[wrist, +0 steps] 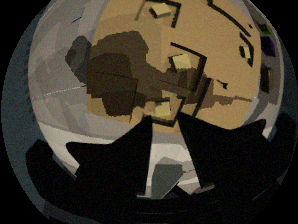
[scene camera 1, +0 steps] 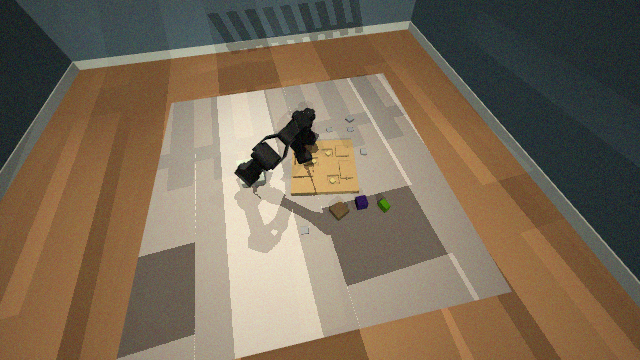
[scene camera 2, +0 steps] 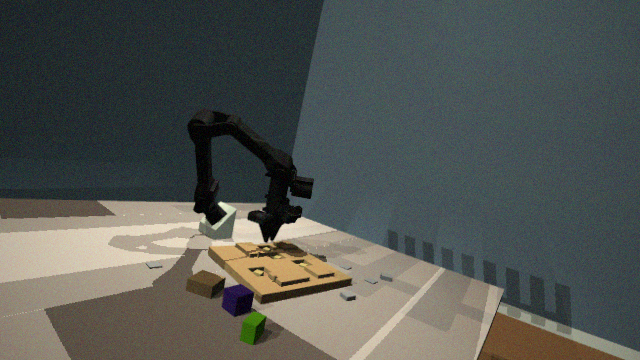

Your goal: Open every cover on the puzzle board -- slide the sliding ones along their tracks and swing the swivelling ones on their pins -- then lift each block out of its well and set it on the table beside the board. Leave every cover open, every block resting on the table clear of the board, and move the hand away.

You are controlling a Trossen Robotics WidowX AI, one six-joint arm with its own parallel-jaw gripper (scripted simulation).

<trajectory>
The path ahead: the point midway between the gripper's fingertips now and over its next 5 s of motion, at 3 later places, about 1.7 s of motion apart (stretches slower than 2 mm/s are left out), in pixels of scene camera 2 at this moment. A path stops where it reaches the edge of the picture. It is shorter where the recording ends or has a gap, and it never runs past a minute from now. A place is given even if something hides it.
My gripper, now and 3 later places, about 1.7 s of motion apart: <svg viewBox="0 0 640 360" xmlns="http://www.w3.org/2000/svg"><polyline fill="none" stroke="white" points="268,241 267,249 271,223 322,224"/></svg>
</trajectory>
